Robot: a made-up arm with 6 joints. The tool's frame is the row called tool.
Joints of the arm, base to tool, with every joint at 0 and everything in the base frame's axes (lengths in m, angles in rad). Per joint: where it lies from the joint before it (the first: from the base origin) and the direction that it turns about. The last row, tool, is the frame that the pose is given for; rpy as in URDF.
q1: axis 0 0 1 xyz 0.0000 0.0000 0.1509
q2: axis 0.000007 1 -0.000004 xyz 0.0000 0.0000 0.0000
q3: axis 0.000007 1 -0.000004 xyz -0.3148 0.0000 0.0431
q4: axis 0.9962 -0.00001 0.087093 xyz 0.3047 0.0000 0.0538
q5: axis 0.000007 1 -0.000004 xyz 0.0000 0.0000 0.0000
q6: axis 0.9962 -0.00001 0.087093 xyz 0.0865 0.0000 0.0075
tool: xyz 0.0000 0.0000 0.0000 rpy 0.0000 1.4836 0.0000
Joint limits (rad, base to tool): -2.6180..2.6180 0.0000..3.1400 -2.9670..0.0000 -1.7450..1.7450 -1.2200..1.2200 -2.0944..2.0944
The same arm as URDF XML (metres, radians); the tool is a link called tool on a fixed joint. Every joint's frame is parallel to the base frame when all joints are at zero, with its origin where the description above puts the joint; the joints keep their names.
<robot name="arm">
  <joint name="tool_fixed" type="fixed">
    <parent link="link6"/>
    <child link="tool"/>
    <origin xyz="0 0 0" rpy="0 1.4836 0"/>
  </joint>
  <joint name="q6" type="revolute">
    <parent link="link5"/>
    <child link="link6"/>
    <origin xyz="0.0865 0 0.0075" rpy="0 0 0"/>
    <axis xyz="0.9962 0 0.0871"/>
    <limit lower="-2.0944" upper="2.0944"/>
  </joint>
  <joint name="q5" type="revolute">
    <parent link="link4"/>
    <child link="link5"/>
    <origin xyz="0 0 0" rpy="0 0 0"/>
    <axis xyz="0 1 0"/>
    <limit lower="-1.22" upper="1.22"/>
  </joint>
  <joint name="q4" type="revolute">
    <parent link="link3"/>
    <child link="link4"/>
    <origin xyz="0.3047 0 0.0538" rpy="0 0 0"/>
    <axis xyz="0.9962 0 0.0871"/>
    <limit lower="-1.745" upper="1.745"/>
  </joint>
  <joint name="q3" type="revolute">
    <parent link="link2"/>
    <child link="link3"/>
    <origin xyz="-0.3148 0 0.0431" rpy="0 0 0"/>
    <axis xyz="0 1 0"/>
    <limit lower="-2.967" upper="0"/>
  </joint>
  <joint name="q2" type="revolute">
    <parent link="link1"/>
    <child link="link2"/>
    <origin xyz="0 0 0" rpy="0 0 0"/>
    <axis xyz="0 1 0"/>
    <limit lower="0" upper="3.14"/>
  </joint>
  <joint name="q1" type="revolute">
    <parent link="base"/>
    <child link="link1"/>
    <origin xyz="0 0 0.1509" rpy="0 0 0"/>
    <axis xyz="0 0 1"/>
    <limit lower="-2.618" upper="2.618"/>
  </joint>
  <link name="base"/>
  <link name="link1"/>
  <link name="link2"/>
  <link name="link3"/>
  <link name="link4"/>
  <link name="link5"/>
  <link name="link6"/>
  <link name="tool"/>
</robot>

